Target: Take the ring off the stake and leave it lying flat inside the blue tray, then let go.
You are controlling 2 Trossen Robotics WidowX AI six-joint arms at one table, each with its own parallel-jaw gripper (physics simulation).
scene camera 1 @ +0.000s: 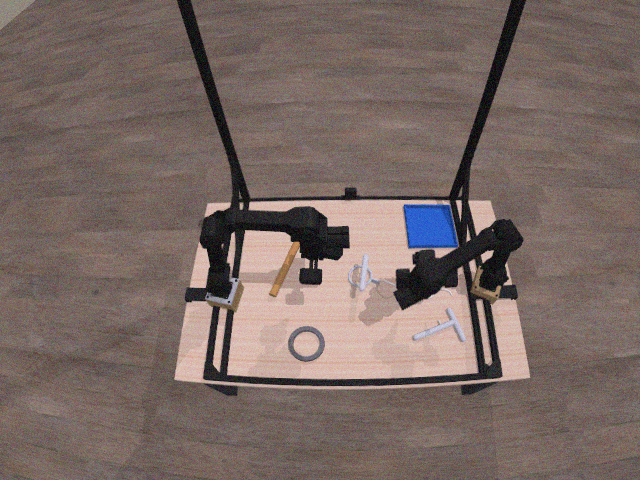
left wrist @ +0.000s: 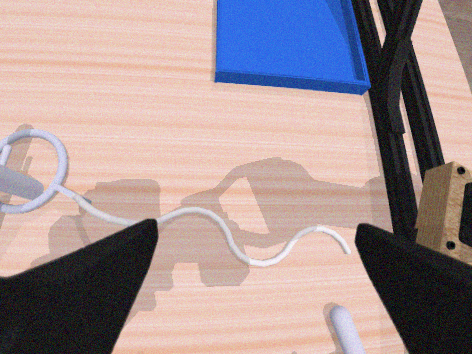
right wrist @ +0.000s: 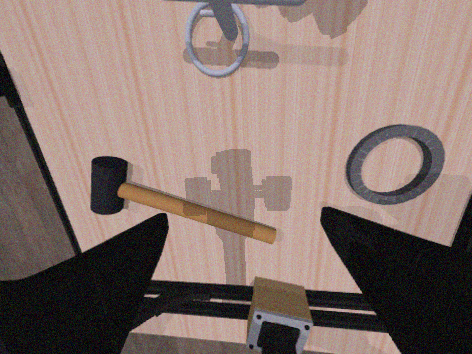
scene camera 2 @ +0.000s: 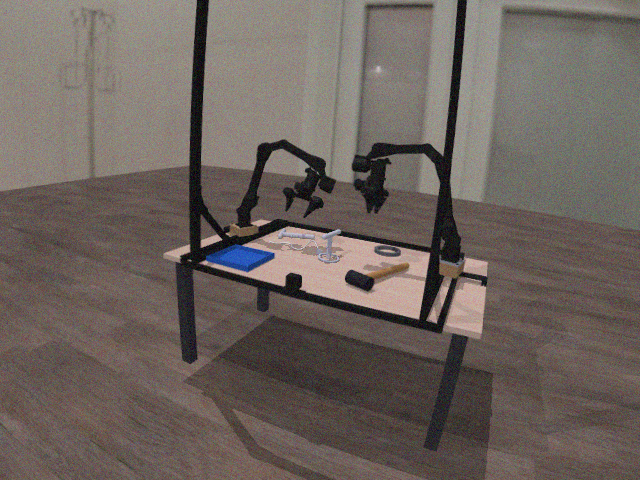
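Where they show: left gripper, fingertip midpoint: (left wrist: 257, 231) (scene camera 2: 294, 214); right gripper, fingertip midpoint: (scene camera 1: 314, 261) (right wrist: 245, 217) (scene camera 2: 372, 213); left arm's base, link origin: (scene camera 1: 488, 281) (scene camera 2: 244, 225); right arm's base, link origin: (scene camera 1: 222, 289) (right wrist: 277, 336) (scene camera 2: 450, 259).
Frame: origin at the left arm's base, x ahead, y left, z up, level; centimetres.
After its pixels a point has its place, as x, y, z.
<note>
The pale ring (scene camera 1: 350, 276) @(47.6, 16.1, -4.7) (scene camera 2: 328, 261) @(47.4, 11.3, -5.0) (left wrist: 64, 160) @(40.7, 11.8, -4.2) (right wrist: 218, 74) @(48.0, 16.0, -4.9) lies low around the post of the upright T-topped stake (scene camera 1: 363, 272) @(42.1, 17.4, 5.3) (scene camera 2: 329, 246) @(43.3, 15.0, -0.4) (left wrist: 22, 183) @(41.6, 15.3, -2.4) (right wrist: 225, 21) @(43.4, 16.2, 0.2). A white cord (left wrist: 227, 237) @(23.2, 11.5, -5.1) meets the ring's edge. The blue tray (scene camera 1: 430, 225) @(27.3, -17.5, -5.1) (scene camera 2: 240, 256) @(25.5, -16.2, -5.1) (left wrist: 285, 37) @(27.0, -15.0, -5.1) lies at the upper right in scene camera 1, with no object in it. My left gripper (scene camera 2: 296, 212) @(23.3, 11.8, 9.0) (left wrist: 257, 231) @(23.3, 11.8, 9.0) is open, high above the cord. My right gripper (scene camera 2: 372, 211) @(55.8, 25.0, 15.3) (right wrist: 245, 217) @(55.8, 25.0, 15.3) is open and empty, above the mallet's side of the table, apart from the stake.
A mallet (scene camera 1: 284, 268) @(69.5, 24.0, -2.6) (scene camera 2: 359, 279) @(73.1, 2.1, -1.8) (right wrist: 109, 185) @(69.9, 5.5, -1.2) lies at the right of scene camera 2. A dark grey ring (scene camera 1: 291, 343) @(54.4, 47.0, -4.1) (right wrist: 354, 170) @(52.7, 39.9, -4.2) lies flat at the lower left of scene camera 1. A second white T-shaped piece (scene camera 1: 454, 323) @(6.8, 18.1, -4.0) (scene camera 2: 295, 235) @(12.4, 21.2, -4.5) (left wrist: 347, 330) @(9.4, 14.8, -3.7) lies on its side. Black frame rails border the table.
</note>
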